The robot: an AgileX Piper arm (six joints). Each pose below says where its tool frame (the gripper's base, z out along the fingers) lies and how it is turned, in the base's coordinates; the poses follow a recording.
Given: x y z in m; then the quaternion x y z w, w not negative.
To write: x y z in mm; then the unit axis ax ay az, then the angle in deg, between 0 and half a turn. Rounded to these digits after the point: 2 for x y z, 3 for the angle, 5 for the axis.
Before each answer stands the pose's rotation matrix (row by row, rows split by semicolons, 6 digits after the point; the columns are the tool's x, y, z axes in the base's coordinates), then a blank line. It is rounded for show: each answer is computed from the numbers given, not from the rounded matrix.
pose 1, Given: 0.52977 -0.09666 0.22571 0.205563 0.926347 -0.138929 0.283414
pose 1, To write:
-0.754841 0.459594 0.467962; 0.302097 0.876885 -0.373912; -0.582197 -0.140874 -0.800750

529.77 -96.66 225.71 0.21435 0.96595 -0.14487 147.072
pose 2, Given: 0.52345 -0.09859 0.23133 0.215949 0.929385 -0.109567 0.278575
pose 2, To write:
-0.751524 0.462445 0.470485; 0.340354 0.882722 -0.323976; -0.565129 -0.083344 -0.820782

523.45 -98.59 231.33 0.22485 0.96769 -0.11408 147.650
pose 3, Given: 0.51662 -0.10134 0.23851 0.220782 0.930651 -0.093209 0.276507
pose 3, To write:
-0.749598 0.462488 0.473505; 0.359396 0.885135 -0.295586; -0.555821 -0.051395 -0.829712

516.62 -101.34 238.51 0.22974 0.96841 -0.09699 147.896
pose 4, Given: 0.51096 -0.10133 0.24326 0.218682 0.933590 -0.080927 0.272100
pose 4, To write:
-0.756279 0.452359 0.472665; 0.364278 0.891258 -0.270112; -0.543454 -0.032099 -0.838825

510.96 -101.33 243.26 0.22726 0.97020 -0.08410 148.421
